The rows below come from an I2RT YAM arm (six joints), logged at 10 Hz.
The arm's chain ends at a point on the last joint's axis. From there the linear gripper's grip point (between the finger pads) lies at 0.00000 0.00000 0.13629 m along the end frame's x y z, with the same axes.
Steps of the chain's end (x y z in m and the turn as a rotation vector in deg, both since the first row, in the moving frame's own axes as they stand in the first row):
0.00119, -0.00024, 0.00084, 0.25, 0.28, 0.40
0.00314, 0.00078, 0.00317, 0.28, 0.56, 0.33
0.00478, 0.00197, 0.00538, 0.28, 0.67, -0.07
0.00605, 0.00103, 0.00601, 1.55, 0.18, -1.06
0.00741, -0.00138, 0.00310, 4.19, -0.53, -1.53
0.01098, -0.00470, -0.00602, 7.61, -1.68, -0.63
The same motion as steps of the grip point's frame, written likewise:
0.00186, -0.00083, 0.00084, 0.25, 0.28, 0.40
0.00447, 0.00012, 0.00316, 0.28, 0.56, 0.33
0.00637, 0.00130, 0.00537, 0.28, 0.67, -0.07
0.00644, -0.00266, 0.00596, 1.55, 0.18, -1.06
0.00602, -0.01132, 0.00273, 4.19, -0.53, -1.53
0.00690, -0.02272, -0.00728, 7.61, -1.68, -0.63

